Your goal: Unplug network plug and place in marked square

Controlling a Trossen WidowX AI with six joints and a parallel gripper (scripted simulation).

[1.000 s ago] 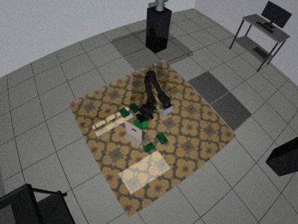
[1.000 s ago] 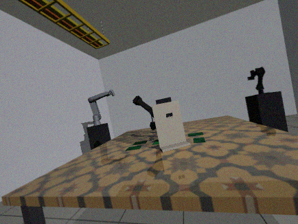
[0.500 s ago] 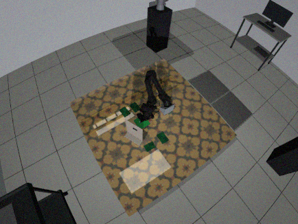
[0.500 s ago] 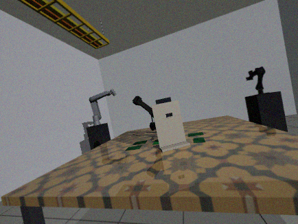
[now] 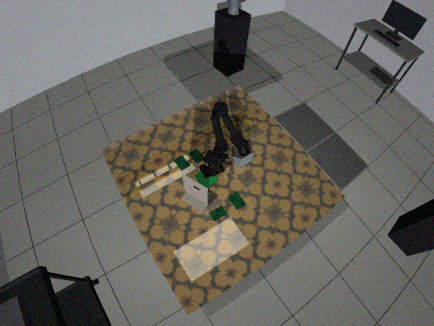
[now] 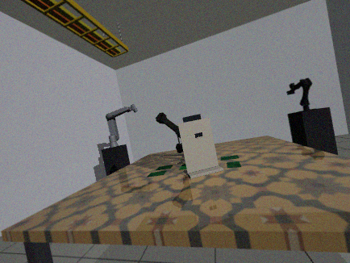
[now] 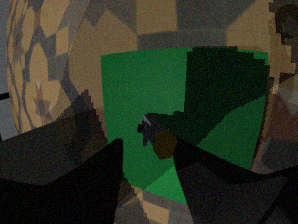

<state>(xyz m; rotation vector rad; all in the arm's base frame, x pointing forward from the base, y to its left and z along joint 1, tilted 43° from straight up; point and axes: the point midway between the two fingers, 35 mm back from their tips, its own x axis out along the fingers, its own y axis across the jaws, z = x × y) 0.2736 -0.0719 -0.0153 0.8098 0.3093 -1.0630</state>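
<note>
The yellowish network plug lies 10 mm to the right of my gripper tip and 10 mm below it. Round my gripper tip: pale upright panel: 150 mm ahead, 90 mm to the left, 100 mm above; green square: 20 mm below.
</note>
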